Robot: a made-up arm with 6 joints. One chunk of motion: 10 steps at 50 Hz.
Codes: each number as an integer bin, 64 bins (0 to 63) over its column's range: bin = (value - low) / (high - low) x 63, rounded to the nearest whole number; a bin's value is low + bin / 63 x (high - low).
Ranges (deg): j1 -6..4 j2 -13..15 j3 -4..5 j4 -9..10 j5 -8..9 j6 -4..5
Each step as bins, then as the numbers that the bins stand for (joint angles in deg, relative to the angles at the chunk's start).
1 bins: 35 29 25 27 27 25
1 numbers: -0.44 -0.11 -0.43 -0.86 -0.71 -0.43
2 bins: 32 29 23 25 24 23
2 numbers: -0.92 -0.11 -0.71 -1.46 -1.52 -0.71
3 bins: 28 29 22 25 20 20
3 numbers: -1.56 -0.11 -0.86 -1.46 -2.60 -1.14
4 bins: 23 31 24 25 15 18
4 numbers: -2.35 0.78 -0.57 -1.46 -3.95 -1.43
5 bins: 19 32 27 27 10 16
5 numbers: -2.98 1.22 -0.14 -0.86 -5.30 -1.71
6 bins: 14 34 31 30 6 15
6 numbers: -3.78 2.11 0.43 0.05 -6.38 -1.86
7 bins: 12 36 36 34 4 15
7 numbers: -4.10 3.00 1.14 1.25 -6.92 -1.86
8 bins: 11 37 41 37 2 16
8 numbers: -4.25 3.44 1.86 2.16 -7.46 -1.71
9 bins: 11 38 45 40 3 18
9 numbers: -4.25 3.89 2.43 3.06 -7.19 -1.43
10 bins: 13 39 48 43 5 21
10 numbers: -3.94 4.33 2.86 3.97 -6.65 -1.00
